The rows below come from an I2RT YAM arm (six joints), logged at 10 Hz.
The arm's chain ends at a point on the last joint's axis. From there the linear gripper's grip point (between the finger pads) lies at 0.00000 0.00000 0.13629 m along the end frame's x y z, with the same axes.
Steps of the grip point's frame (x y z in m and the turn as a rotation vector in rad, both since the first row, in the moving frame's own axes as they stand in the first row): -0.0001, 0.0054, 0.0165, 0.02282, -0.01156, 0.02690; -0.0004, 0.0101, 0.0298, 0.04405, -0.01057, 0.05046; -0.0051, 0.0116, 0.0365, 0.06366, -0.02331, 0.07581; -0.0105, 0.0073, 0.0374, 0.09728, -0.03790, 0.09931; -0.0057, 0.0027, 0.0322, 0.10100, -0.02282, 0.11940; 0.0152, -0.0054, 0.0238, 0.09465, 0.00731, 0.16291; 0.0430, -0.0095, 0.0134, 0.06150, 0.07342, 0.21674; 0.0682, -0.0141, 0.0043, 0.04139, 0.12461, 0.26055
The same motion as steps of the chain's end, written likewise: 0.0014, 0.0085, 0.0165, 0.02282, -0.01156, 0.02690; 0.0009, 0.0161, 0.0299, 0.04405, -0.01057, 0.05046; -0.0023, 0.0204, 0.0368, 0.06366, -0.02331, 0.07581; -0.0060, 0.0208, 0.0381, 0.09728, -0.03790, 0.09931; -0.0034, 0.0166, 0.0329, 0.10100, -0.02282, 0.11940; 0.0132, 0.0073, 0.0244, 0.09465, 0.00731, 0.16291; 0.0322, -0.0023, 0.0140, 0.06150, 0.07342, 0.21674; 0.0507, -0.0107, 0.0055, 0.04139, 0.12461, 0.26055
